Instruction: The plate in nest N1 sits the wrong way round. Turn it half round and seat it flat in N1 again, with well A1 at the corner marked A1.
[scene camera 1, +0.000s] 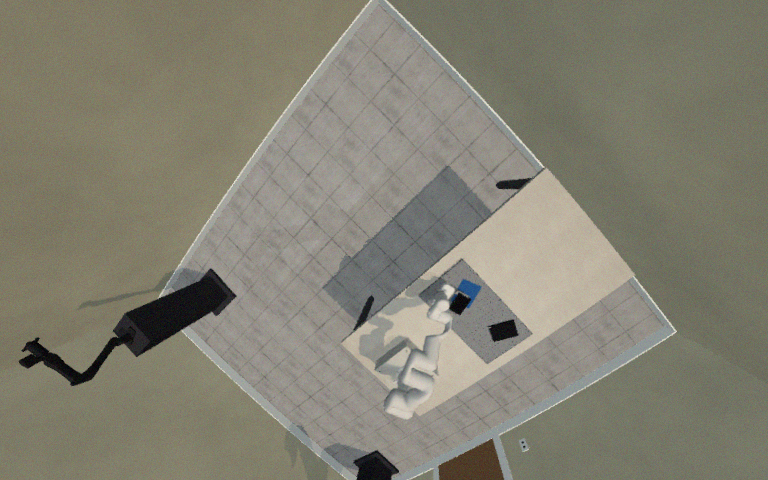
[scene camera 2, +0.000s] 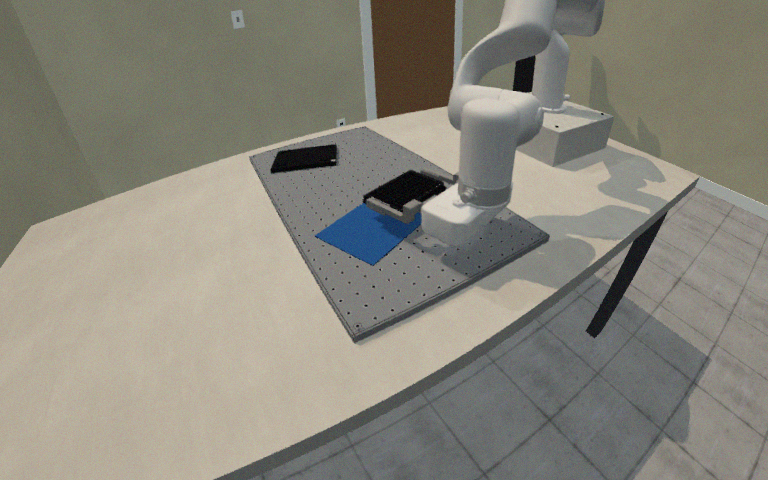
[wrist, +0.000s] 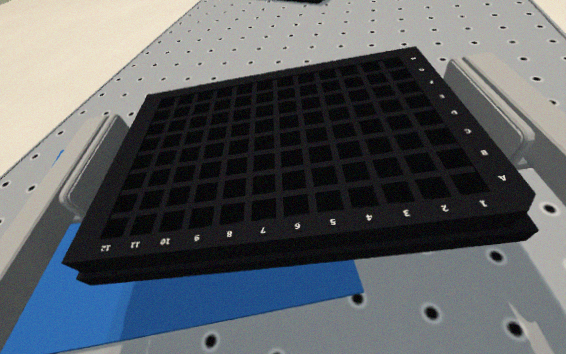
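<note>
The black plate (scene camera 1: 459, 304) (scene camera 2: 403, 191) (wrist: 285, 155) is held roughly level above the board, partly over the blue sheet. My gripper (scene camera 1: 458, 301) (scene camera 2: 395, 186) (wrist: 290, 140) is shut on it, one finger along each short side. In the wrist view, A and 1 meet at the plate's near right corner, with 12 at the near left. A flat black holder (scene camera 1: 503, 330) (scene camera 2: 304, 158), seemingly nest N1, lies at the board's far end in scene camera 2's view, with a small pale mark at one corner. Its lettering is too small to read.
The blue sheet (scene camera 1: 470, 287) (scene camera 2: 362, 234) (wrist: 240, 300) lies flat on the grey perforated board (scene camera 1: 488, 350) (scene camera 2: 390, 283) (wrist: 280, 335). The board rests on the beige table (scene camera 1: 555, 226) (scene camera 2: 169, 316). The arm's box-shaped base (scene camera 2: 577, 138) stands at the table's back right in scene camera 2's view.
</note>
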